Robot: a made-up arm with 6 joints.
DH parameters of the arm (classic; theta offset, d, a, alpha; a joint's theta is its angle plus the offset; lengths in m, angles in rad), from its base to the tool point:
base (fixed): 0 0 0 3.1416
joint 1: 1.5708 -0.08 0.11 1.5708
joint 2: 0 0.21 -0.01 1.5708
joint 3: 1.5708 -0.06 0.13 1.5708
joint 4: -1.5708 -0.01 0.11 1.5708
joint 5: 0 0.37 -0.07 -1.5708
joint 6: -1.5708 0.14 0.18 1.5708
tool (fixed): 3.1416 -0.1 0 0
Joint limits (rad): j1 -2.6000..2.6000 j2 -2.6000..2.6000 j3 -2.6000..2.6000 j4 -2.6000..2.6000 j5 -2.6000..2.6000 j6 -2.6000..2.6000
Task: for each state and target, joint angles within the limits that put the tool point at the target. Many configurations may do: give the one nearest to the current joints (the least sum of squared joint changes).
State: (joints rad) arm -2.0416 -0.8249 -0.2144 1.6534 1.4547 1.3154
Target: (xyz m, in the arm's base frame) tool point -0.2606 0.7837 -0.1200
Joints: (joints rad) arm -2.5097 -0.7795 0.0385 2.2686 1.1168 0.5449
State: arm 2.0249 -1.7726 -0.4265 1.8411 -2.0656 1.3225
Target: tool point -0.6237 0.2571 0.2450
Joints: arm 2.6000 -2.2920 -0.3228 1.2494 -2.3133 1.1470
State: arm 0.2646 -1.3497 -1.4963 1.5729 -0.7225 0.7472
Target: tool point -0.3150 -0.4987 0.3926
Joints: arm 0.5533 -1.3701 -1.9545 1.6700 -0.5094 1.0192
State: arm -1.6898 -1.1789 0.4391 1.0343 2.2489 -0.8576
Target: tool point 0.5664 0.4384 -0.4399
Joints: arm -1.5454 -1.1868 0.3184 1.6045 2.6000 -0.9758
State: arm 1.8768 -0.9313 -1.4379 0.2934 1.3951 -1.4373
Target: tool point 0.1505 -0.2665 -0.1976
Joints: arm 1.7842 -0.7591 -1.1934 0.0734 1.1614 -1.4187
